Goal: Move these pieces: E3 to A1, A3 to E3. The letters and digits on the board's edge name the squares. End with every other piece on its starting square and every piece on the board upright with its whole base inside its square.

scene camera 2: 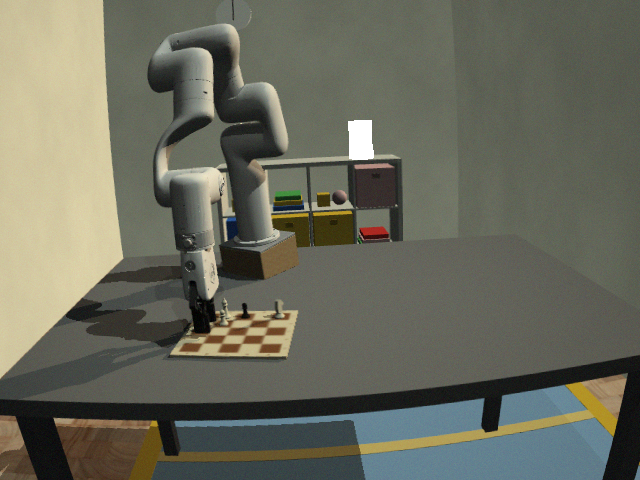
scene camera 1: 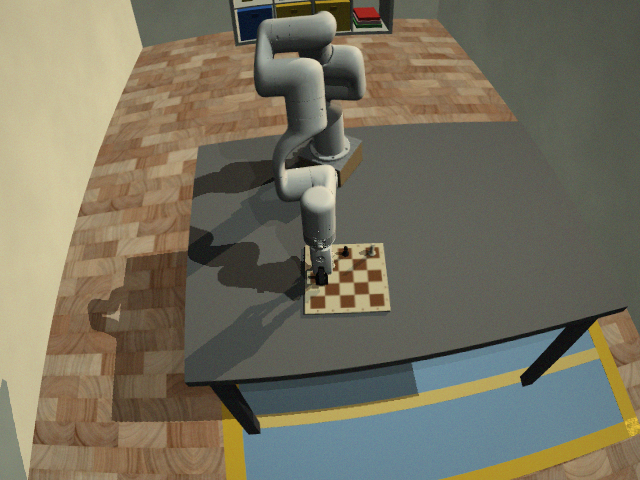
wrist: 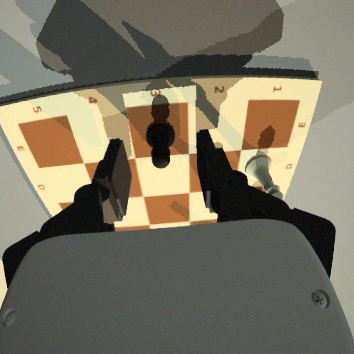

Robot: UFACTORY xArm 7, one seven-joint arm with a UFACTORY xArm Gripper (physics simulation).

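Where they show: gripper, between the fingertips: (scene camera 2: pixel 205 327) (scene camera 1: pixel 321 275) (wrist: pixel 161 152); arm's base, origin of its link: (scene camera 2: pixel 256 238) (scene camera 1: pixel 330 147).
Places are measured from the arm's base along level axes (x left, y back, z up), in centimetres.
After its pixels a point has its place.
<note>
My gripper (scene camera 1: pixel 321 279) {x -9.4, y -42.5, z -7.2 cm} (scene camera 2: pixel 205 323) {x -9.4, y -42.5, z -7.2 cm} (wrist: pixel 161 152) {x -9.4, y -42.5, z -7.2 cm} is open, its fingers apart on either side of a black piece (wrist: pixel 160 134) {x -10.7, y -42.3, z -7.3 cm}. That piece stands upright on E3 in the wrist view, its base inside the brown square; the gripper hides it in both scene views. A light grey piece (scene camera 1: pixel 371 251) {x 5.1, y -37.6, z -6.4 cm} (scene camera 2: pixel 278 308) {x 5.3, y -37.6, z -5.9 cm} stands upright on A1 of the chessboard (scene camera 1: pixel 347 311) {x -4.5, y -53.9, z -8.1 cm} (scene camera 2: pixel 227 355) {x -4.1, y -54.0, z -8.1 cm} (wrist: pixel 295 88) {x -11.9, y -33.1, z -8.1 cm}. A3 shows bare in the scene views.
A small black piece (scene camera 1: pixel 345 251) {x -1.8, y -36.1, z -6.7 cm} (scene camera 2: pixel 245 310) {x -1.6, y -36.3, z -6.5 cm} stands on C1. White pieces stand on D1 (scene camera 2: pixel 224 304) {x -5.9, y -36.1, z -4.9 cm} (wrist: pixel 258 165) {x -6.6, y -35.8, z -7.4 cm} and D2 (scene camera 2: pixel 223 317) {x -6.0, y -39.6, z -6.4 cm}, close to the fingers. The robot's base block (scene camera 2: pixel 258 260) {x 0.5, y -9.7, z -3.4 cm} stands behind the board on the grey table (scene camera 1: pixel 465 232) {x 35.6, y -34.1, z -8.7 cm} (scene camera 2: pixel 413 320) {x 32.3, y -43.2, z -8.7 cm}.
</note>
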